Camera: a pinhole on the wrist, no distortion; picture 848 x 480 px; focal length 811.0 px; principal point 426.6 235.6 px. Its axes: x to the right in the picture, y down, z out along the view. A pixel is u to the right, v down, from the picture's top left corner.
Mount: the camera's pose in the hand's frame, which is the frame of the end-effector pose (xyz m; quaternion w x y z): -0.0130 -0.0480 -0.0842 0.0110 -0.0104 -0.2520 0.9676
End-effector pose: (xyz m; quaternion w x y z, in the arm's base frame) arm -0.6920 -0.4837 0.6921 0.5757 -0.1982 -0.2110 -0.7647
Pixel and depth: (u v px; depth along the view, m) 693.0 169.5 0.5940
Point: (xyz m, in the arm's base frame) -0.8868 0.0162 0.9219
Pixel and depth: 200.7 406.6 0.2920
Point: -0.9363 -0.3922 0.8195
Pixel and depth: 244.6 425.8 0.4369
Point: -1.0360 -0.3167 0.9050
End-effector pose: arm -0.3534 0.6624 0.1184 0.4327 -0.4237 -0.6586 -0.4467
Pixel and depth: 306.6 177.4 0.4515
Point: -0.6555 0.9232 0.0314
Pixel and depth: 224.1 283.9 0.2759
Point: -0.5826 0.7655 0.0865
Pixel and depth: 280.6 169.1 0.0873
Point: -0.4328 0.6379 0.1011
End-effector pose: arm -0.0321 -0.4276 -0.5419 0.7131 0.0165 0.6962 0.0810
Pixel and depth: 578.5 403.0 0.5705
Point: 0.3581 -0.8350 -0.4543
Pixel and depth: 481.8 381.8 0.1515
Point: 0.0153 -0.5718 -0.5333
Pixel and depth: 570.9 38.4 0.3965
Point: 0.2872 -0.5660 -0.4625
